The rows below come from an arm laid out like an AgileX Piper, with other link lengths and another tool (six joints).
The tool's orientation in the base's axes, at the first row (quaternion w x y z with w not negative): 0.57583, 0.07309, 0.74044, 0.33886
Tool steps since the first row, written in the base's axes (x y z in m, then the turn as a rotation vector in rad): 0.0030, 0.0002, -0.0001, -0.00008, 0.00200, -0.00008; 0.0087, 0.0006, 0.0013, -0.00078, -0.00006, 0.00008; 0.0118, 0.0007, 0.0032, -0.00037, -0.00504, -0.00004; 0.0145, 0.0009, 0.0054, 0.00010, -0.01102, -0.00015; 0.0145, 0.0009, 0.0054, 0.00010, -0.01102, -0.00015; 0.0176, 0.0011, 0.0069, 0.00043, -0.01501, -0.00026; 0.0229, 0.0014, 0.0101, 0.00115, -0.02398, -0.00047; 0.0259, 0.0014, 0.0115, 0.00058, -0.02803, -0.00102
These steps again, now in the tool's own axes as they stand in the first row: -0.0008, -0.0008, 0.0028, 0.00109, 0.00150, 0.00077; -0.0036, -0.0012, 0.0080, 0.00016, 0.00022, -0.00074; -0.0061, -0.0009, 0.0106, -0.00236, -0.00375, -0.00243; -0.0086, -0.0002, 0.0129, -0.00541, -0.00849, -0.00450; -0.0086, -0.0002, 0.0129, -0.00541, -0.00849, -0.00450; -0.0107, -0.0001, 0.0156, -0.00741, -0.01168, -0.00585; -0.0149, 0.0005, 0.0202, -0.01195, -0.01882, -0.00893; -0.0170, 0.0005, 0.0227, -0.01334, -0.02205, -0.01107
